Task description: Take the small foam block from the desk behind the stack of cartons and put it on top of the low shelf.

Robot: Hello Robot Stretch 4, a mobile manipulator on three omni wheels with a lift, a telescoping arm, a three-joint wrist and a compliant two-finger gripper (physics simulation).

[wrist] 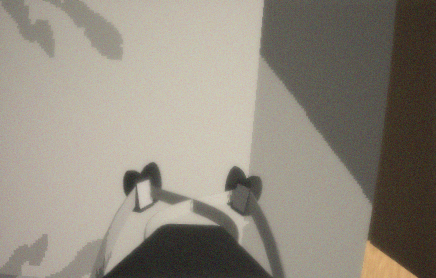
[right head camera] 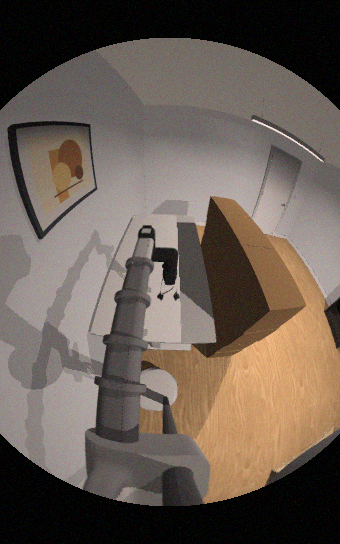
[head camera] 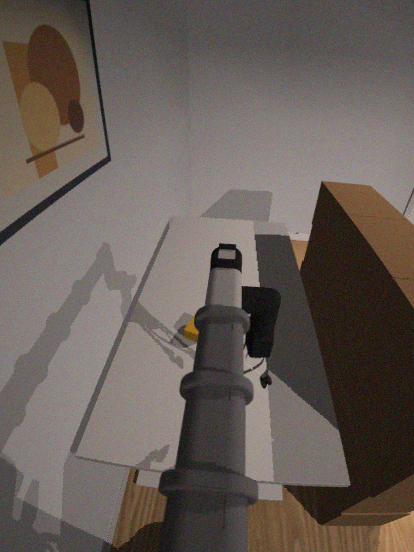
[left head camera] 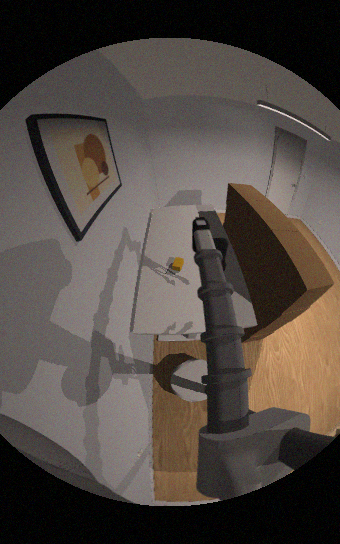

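The small foam block is yellow and lies on the pale desk. The arm partly covers the block in the head view and it does not show in the right head or wrist views. My gripper is open and empty, pointing down above the desk, to the right of the block and nearer the desk's front edge. In the head view one fingertip is hidden by the arm. The brown carton stack stands along the desk's right side. I cannot make out the low shelf.
My extended arm reaches over the desk. A wall with a framed picture runs along the left. A round white-topped object stands before the desk. A dark object shows at the lower right.
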